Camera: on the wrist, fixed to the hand. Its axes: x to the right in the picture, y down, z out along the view.
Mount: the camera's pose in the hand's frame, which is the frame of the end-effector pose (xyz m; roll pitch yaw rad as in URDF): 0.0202 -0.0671 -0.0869 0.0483 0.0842 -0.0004
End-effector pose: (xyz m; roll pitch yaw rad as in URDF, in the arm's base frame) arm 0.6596 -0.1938 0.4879 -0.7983 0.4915 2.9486
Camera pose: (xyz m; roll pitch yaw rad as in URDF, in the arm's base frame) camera 0.6689 -0.0845 0.4673 -0.7853 0.5489 2.8776
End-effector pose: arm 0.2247 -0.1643 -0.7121 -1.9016 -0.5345 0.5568
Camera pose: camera 0.2317 -0.2311 -0.6229 -1.8044 -0.5603 0.4629
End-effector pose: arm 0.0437 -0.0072 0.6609 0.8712 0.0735 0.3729
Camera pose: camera 0.0466 0.0189 0.5524 0.9260 0.1278 0.4376
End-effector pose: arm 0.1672 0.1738 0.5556 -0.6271 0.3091 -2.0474
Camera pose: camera 0.0691 0.2134 0.5199 -0.5968 0.3766 -2.1008
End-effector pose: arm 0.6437 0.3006 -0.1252 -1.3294 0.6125 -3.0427
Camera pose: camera 0.5919 0.3964 -0.1005 -1.3401 0.6298 3.1391
